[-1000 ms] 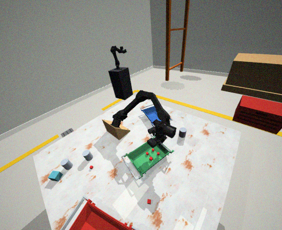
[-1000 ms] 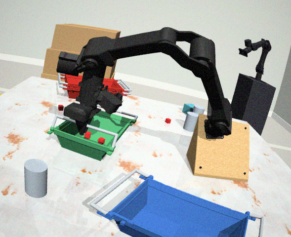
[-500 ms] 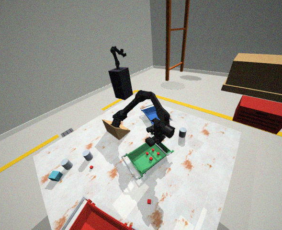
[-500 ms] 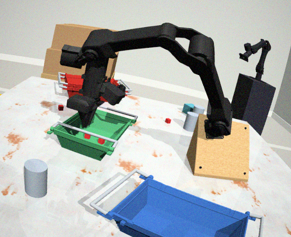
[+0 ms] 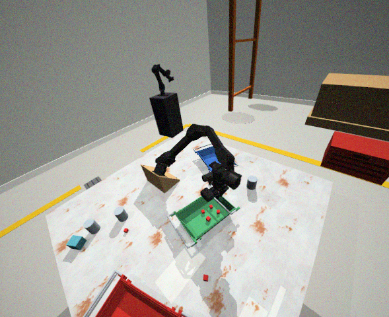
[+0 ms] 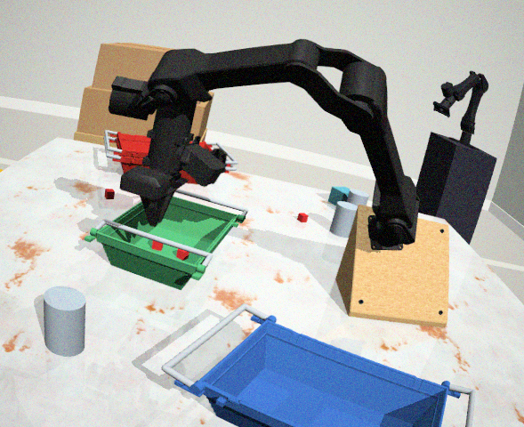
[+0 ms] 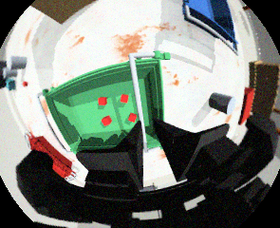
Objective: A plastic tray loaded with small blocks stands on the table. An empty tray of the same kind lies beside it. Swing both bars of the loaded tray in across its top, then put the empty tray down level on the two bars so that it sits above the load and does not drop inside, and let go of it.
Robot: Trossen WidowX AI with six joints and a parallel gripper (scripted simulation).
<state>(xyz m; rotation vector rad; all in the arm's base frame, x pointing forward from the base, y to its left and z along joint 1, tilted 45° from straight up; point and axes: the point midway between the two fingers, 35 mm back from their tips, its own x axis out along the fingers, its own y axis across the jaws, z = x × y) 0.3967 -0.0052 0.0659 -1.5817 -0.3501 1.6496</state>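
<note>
Now: gripper tip 21 cm past the blue tray, 33 cm to the right of it and 4 cm above it. The rest, counted from my gripper tip: teal block 51 cm behind, 57 cm to the right, 7 cm below.
</note>
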